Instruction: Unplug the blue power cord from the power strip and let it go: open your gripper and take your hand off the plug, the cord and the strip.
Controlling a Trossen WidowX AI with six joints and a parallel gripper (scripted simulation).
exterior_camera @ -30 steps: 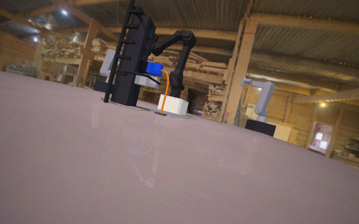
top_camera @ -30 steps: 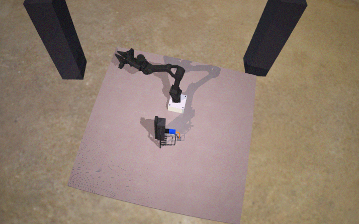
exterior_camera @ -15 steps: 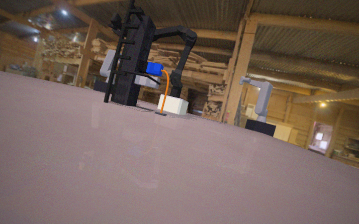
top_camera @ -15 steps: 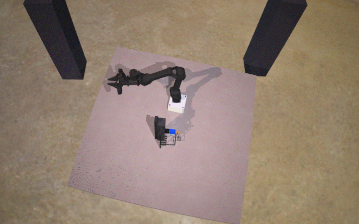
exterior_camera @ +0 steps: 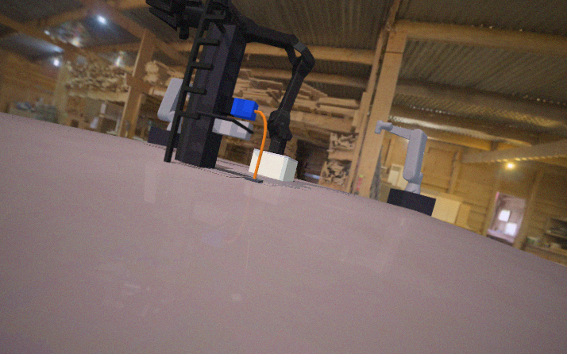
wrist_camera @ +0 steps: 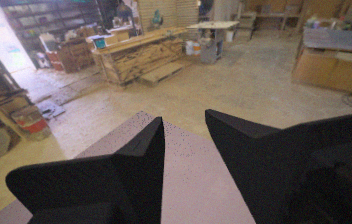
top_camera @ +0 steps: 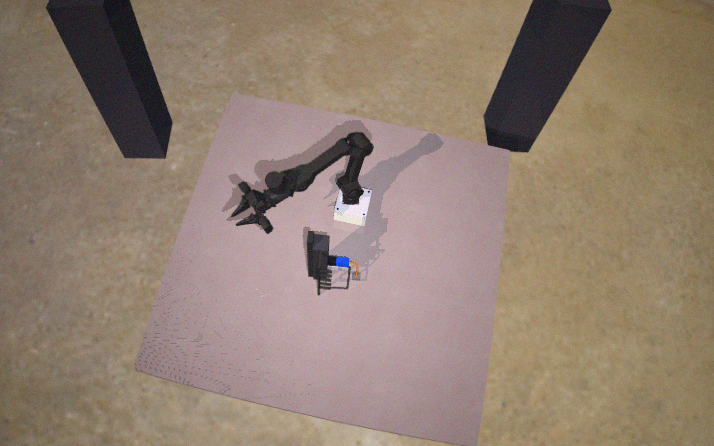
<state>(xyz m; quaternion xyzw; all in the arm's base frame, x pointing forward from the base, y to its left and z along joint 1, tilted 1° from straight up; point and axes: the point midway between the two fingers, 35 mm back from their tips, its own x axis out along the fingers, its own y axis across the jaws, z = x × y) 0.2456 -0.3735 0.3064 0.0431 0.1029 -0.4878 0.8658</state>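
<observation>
Right now my gripper tip is 40 mm short of the blue plug, 350 mm to the right of it and 230 mm above it. Round my gripper tip: black ladder-like rack 120 mm ahead, 290 mm to the left, 230 mm below.
</observation>
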